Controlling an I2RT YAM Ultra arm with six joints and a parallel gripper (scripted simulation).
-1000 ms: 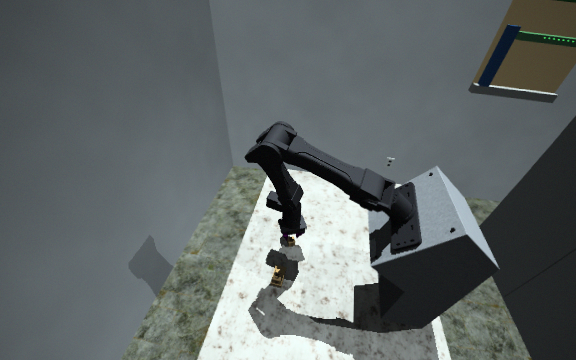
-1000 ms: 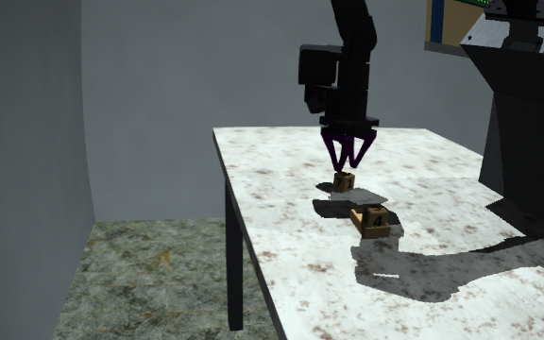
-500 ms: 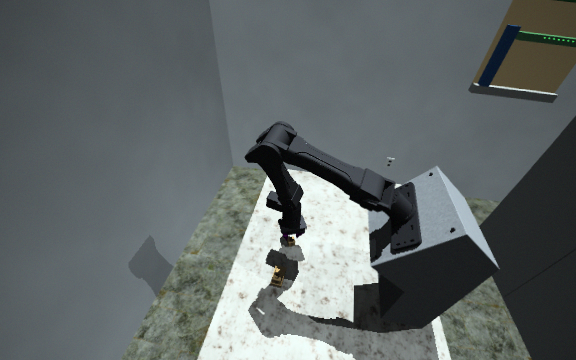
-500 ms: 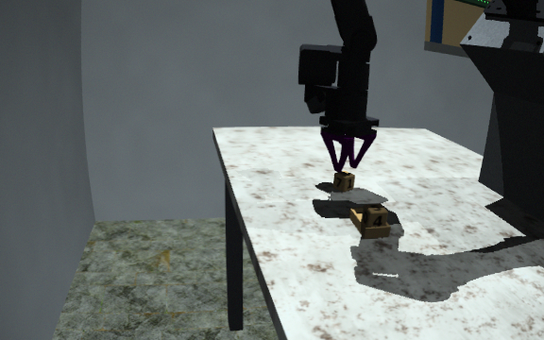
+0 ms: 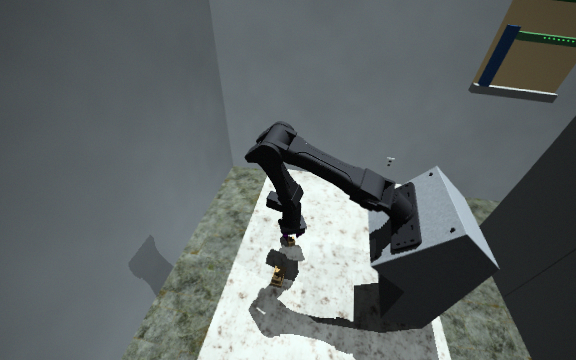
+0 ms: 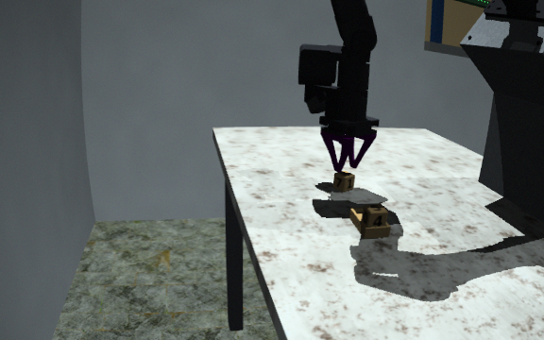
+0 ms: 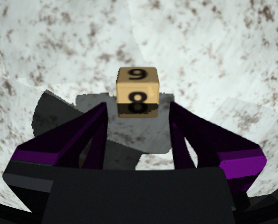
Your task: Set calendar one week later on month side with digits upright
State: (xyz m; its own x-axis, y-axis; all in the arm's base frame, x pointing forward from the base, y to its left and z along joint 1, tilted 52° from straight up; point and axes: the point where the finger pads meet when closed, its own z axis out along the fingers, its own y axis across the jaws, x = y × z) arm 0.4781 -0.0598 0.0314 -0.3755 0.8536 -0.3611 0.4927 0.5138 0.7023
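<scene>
Right now the wooden digit cube is 30 mm below my hand.
</scene>
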